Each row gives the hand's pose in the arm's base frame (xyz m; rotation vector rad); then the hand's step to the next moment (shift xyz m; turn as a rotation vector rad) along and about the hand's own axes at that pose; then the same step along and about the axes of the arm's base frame.
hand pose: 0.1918 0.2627 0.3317 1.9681 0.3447 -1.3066
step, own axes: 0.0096 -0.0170 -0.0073 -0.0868 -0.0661 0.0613
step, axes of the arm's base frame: -0.0006 0.0153 -0.0142 -0.1189 0.0175 0.0351
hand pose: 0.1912 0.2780 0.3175 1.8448 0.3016 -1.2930
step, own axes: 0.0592 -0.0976 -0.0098 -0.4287 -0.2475 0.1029
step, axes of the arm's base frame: -0.0273 0.0523 -0.0982 -0.4071 0.1863 0.2349
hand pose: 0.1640 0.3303 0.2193 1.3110 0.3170 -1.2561
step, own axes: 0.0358 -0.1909 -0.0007 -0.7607 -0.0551 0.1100
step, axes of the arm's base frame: -0.1413 0.0268 -0.1306 -0.3780 0.3023 0.5996
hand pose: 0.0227 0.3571 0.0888 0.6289 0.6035 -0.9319
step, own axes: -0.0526 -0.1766 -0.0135 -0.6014 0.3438 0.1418
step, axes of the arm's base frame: -0.1796 -0.0416 -0.0118 0.0467 0.3736 0.5985
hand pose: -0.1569 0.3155 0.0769 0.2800 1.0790 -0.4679
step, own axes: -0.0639 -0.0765 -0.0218 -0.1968 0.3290 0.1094
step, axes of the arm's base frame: -0.0797 -0.0423 0.0477 0.1715 0.2826 0.2228
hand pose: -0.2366 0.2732 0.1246 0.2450 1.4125 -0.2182
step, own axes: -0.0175 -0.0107 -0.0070 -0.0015 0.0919 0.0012
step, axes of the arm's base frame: -0.0123 -0.0081 0.0159 0.0279 0.0874 0.0052
